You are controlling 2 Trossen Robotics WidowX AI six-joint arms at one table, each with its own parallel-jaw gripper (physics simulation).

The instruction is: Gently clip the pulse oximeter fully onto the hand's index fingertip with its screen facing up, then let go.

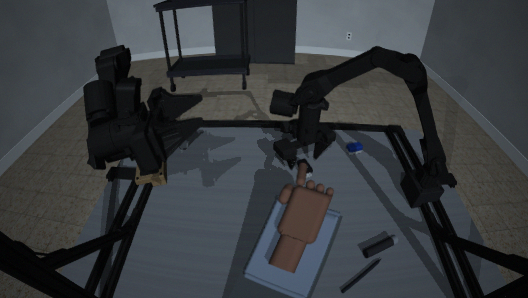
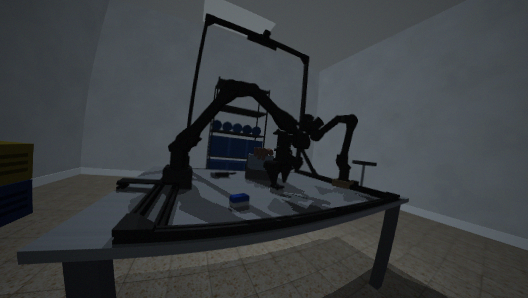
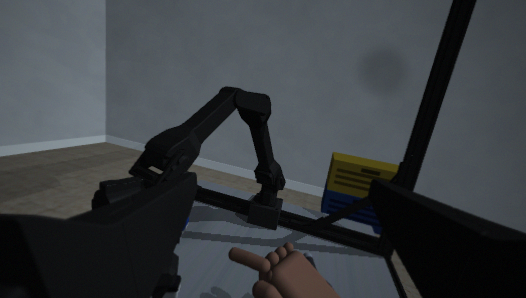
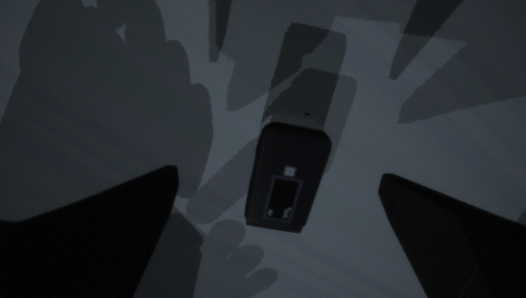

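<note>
The brown model hand [image 1: 304, 216] [image 3: 291, 275] lies palm down on a pale blue pad [image 1: 326, 236], and its index finger [image 1: 301, 174] [image 3: 248, 259] points toward the table's far edge. The dark pulse oximeter [image 1: 306, 164] [image 4: 288, 177] lies on the table right at the fingertip, with its screen [image 4: 285, 196] facing up. My right gripper [image 1: 305, 154] [image 4: 281, 179] [image 2: 280, 177] is open and hangs straight above the oximeter, with a finger on either side. My left gripper [image 1: 201, 109] is open and empty, raised at the far left.
A small blue-and-white box [image 1: 354, 147] [image 2: 239, 198] lies at the table's far right. A black cylinder [image 1: 377, 246] and a dark pen [image 1: 360, 275] lie at the near right. A black frame rail [image 1: 239, 123] edges the table. A cart [image 1: 206, 70] stands on the floor behind.
</note>
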